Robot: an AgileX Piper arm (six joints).
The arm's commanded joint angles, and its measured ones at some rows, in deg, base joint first. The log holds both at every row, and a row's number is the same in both.
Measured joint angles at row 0:
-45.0, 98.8, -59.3, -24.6, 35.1, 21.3
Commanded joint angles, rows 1 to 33:
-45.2, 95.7, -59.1, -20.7, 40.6, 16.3
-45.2, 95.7, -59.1, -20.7, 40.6, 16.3
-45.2, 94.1, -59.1, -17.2, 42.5, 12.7
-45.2, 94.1, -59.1, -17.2, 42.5, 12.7
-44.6, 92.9, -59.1, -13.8, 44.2, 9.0
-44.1, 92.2, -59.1, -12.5, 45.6, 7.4
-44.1, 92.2, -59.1, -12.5, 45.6, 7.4
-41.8, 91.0, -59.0, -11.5, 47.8, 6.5
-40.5, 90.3, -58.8, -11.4, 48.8, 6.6
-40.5, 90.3, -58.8, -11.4, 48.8, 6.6
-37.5, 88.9, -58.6, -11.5, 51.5, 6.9
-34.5, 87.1, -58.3, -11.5, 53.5, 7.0
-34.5, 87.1, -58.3, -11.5, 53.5, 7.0
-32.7, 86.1, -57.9, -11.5, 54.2, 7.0
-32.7, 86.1, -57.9, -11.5, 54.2, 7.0
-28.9, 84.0, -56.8, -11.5, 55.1, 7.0
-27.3, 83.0, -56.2, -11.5, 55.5, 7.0
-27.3, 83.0, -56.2, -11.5, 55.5, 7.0
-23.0, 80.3, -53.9, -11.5, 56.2, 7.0
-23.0, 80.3, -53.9, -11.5, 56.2, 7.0
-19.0, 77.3, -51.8, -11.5, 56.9, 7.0
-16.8, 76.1, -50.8, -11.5, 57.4, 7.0
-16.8, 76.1, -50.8, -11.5, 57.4, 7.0
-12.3, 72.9, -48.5, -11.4, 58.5, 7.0
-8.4, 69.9, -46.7, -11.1, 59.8, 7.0
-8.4, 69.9, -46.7, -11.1, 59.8, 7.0
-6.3, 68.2, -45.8, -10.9, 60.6, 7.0
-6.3, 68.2, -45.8, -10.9, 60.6, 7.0
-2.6, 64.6, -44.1, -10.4, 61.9, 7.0
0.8, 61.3, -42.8, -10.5, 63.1, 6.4
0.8, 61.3, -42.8, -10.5, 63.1, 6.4
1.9, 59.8, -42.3, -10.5, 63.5, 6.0
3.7, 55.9, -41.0, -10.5, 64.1, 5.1
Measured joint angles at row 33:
1.3, 60.8, -42.8, -10.1, 62.6, 6.4
